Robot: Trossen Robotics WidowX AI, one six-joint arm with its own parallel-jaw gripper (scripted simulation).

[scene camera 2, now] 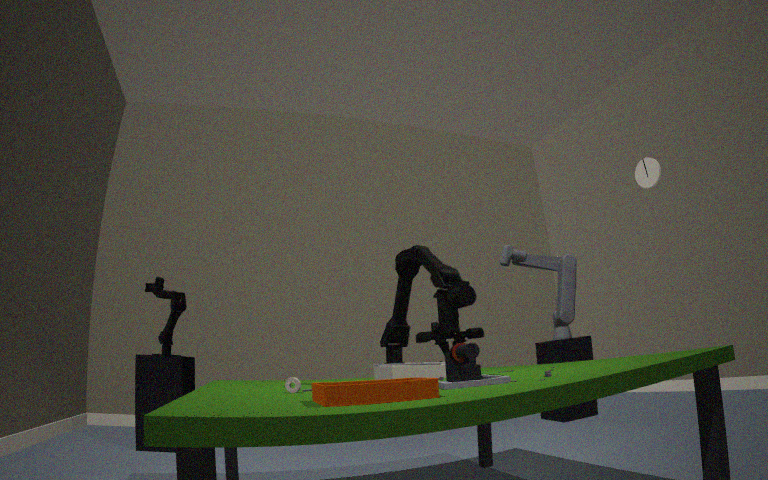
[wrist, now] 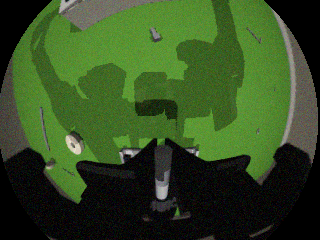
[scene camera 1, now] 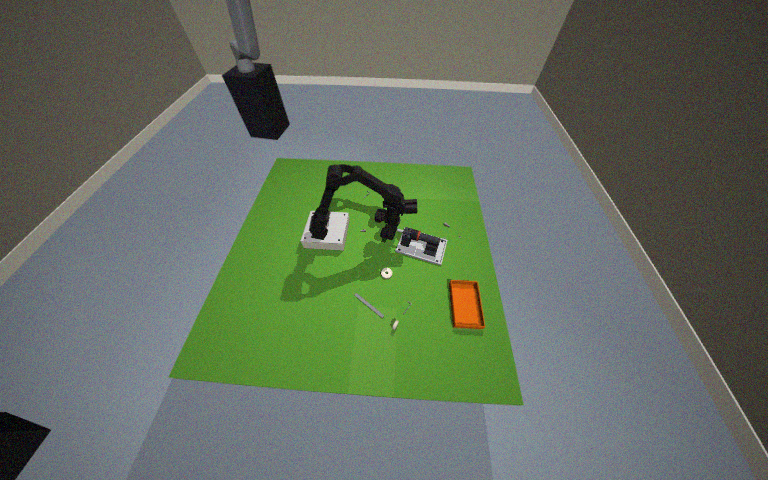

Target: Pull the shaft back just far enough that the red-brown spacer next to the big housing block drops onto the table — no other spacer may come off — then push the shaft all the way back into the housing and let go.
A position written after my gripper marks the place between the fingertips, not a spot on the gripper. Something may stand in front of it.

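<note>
There is a shaft (wrist: pixel 163 153) that I can see. I see an orange tray (scene camera 2: pixel 327 394) as well, and scene camera 1 gives me another sight of the tray (scene camera 1: pixel 467 312). As for myself, my gripper (scene camera 2: pixel 451 365) is visible, and the wrist view shows the gripper (wrist: pixel 161 141) too.
</note>
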